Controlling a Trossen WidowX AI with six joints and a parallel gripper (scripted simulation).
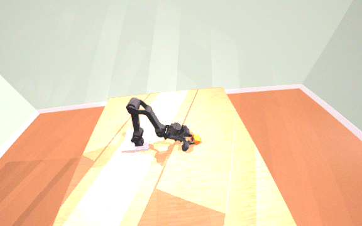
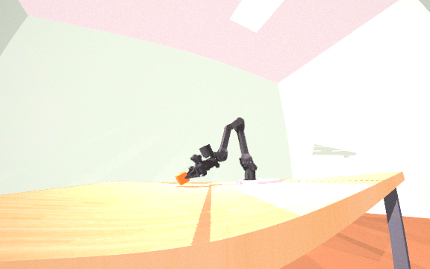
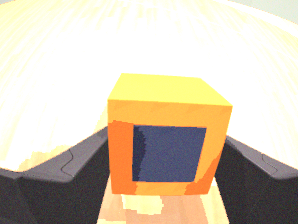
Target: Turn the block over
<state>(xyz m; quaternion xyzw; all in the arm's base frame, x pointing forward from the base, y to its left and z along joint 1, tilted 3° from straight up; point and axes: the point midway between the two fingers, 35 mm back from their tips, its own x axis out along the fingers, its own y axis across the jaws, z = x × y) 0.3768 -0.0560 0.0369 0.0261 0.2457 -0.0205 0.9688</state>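
Right now my gripper tip is 10 mm past the block.
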